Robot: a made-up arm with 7 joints.
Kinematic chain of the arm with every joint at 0, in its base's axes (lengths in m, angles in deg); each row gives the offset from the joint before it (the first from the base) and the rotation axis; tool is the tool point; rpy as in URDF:
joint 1: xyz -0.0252 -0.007 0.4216 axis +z
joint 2: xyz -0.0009 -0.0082 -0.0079 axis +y
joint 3: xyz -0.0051 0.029 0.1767 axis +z
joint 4: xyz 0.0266 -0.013 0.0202 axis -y
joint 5: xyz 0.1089 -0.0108 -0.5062 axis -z
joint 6: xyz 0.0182 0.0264 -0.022 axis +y
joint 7: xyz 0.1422 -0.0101 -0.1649 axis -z
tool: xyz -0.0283 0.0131 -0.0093 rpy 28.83 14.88 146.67
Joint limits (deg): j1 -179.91..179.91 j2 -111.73..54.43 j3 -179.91..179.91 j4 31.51..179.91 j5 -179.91..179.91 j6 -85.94..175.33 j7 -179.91..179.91
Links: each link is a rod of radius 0.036 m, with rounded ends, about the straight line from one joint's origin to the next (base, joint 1, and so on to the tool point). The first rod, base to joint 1, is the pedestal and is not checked.
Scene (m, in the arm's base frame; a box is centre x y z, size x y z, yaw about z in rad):
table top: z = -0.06
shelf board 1: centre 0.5 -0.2 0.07 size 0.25 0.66 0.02 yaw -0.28
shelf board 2: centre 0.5 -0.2 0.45 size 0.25 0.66 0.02 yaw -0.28
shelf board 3: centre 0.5 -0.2 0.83 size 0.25 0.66 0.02 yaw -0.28
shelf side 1: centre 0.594 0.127 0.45 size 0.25 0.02 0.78 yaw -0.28
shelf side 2: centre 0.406 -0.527 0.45 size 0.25 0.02 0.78 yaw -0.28
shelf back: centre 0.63 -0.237 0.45 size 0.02 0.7 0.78 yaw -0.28
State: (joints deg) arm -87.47 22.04 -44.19 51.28 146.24 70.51 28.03
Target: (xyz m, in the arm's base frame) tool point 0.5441 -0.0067 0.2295
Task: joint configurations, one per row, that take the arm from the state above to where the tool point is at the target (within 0.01 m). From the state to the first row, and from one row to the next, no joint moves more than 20 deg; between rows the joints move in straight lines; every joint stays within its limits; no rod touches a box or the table.
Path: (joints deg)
1: -96.00 12.69 -51.60 44.69 128.95 89.59 14.62
2: -104.53 3.34 -59.01 38.10 111.67 108.66 1.21
3: -113.06 -6.01 -66.42 31.51 94.38 127.74 -12.20
4: -94.83 -0.77 -51.72 31.51 90.59 134.76 -7.90
5: -76.59 4.47 -37.02 31.51 86.79 141.78 -3.60
6: -58.36 9.71 -22.31 31.51 83.00 148.80 0.71
7: -40.13 14.95 -7.61 31.51 79.21 155.82 5.01
8: -21.89 20.19 7.09 31.51 75.41 162.84 9.31
9: -23.73 14.90 9.39 32.75 91.54 144.36 13.36
10: -25.57 9.61 11.70 33.99 107.66 125.88 17.41
11: -27.41 4.31 14.00 35.22 123.78 107.40 21.45

